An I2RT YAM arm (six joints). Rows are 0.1 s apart.
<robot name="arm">
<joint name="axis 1" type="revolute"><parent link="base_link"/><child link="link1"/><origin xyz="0 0 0.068" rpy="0 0 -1.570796"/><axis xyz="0 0 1"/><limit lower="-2.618" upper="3.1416"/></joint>
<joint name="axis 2" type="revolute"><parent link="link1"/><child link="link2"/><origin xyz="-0.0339 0.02 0.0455" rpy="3.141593 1.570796 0"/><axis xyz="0 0 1"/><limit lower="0" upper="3.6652"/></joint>
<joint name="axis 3" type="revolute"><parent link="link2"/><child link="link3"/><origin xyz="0 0.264 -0.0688" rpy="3.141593 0 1.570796"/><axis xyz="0 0 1"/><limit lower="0" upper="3.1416"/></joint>
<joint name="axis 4" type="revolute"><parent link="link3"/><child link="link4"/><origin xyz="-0.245 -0.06 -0.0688" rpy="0 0 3.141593"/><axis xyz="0 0 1"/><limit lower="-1.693" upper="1.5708"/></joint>
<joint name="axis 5" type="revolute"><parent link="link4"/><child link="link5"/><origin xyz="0.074 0.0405 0.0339" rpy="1.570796 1.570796 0"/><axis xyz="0 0 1"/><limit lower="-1.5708" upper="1.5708"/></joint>
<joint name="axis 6" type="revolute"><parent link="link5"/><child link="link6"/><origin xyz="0 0.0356 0.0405" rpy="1.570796 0 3.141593"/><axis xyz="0 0 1"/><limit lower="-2.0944" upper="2.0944"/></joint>
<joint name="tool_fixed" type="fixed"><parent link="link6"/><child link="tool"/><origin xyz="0 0 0" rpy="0 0 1.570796"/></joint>
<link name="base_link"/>
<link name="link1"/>
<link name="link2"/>
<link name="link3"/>
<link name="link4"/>
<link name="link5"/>
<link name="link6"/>
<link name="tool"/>
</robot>
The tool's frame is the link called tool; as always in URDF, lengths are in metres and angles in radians.
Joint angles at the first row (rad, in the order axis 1, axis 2, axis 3, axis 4, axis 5, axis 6):
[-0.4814, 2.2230, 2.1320, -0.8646, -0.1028, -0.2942]
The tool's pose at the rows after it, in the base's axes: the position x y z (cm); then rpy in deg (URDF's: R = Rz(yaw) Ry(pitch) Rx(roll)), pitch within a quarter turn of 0, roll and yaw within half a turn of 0:
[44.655 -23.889 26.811 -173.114 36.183 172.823]
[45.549 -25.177 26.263 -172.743 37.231 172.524]
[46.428 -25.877 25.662 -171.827 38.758 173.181]
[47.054 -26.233 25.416 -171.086 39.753 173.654]
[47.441 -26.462 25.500 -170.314 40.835 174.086]
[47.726 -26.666 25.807 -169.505 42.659 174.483]
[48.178 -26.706 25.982 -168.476 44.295 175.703]
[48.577 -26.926 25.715 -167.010 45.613 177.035]
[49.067 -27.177 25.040 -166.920 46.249 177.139]
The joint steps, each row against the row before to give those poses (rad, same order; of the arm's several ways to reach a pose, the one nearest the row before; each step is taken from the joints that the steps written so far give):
[-0.0170, 0.0629, 0.0868, -0.0048, 0.0006, -0.0061]
[-0.0138, 0.0698, 0.0933, -0.0049, -0.0044, -0.0026]
[-0.0035, 0.0487, 0.0541, 0.0235, -0.0019, -0.0050]
[0.0001, 0.0359, 0.0492, 0.0064, 0.0019, -0.0016]
[0.0000, 0.0210, 0.0356, 0.0068, 0.0022, -0.0004]
[-0.0008, 0.0077, 0.0165, 0.0249, -0.0012, 0.0035]
[0.0032, 0.0141, 0.0236, 0.0215, -0.0041, -0.0041]
[0.0001, 0.0115, 0.0015, 0.0376, 0.0008, -0.0081]
[0.0002, 0.0275, 0.0203, 0.0180, -0.0031, 0.0026]

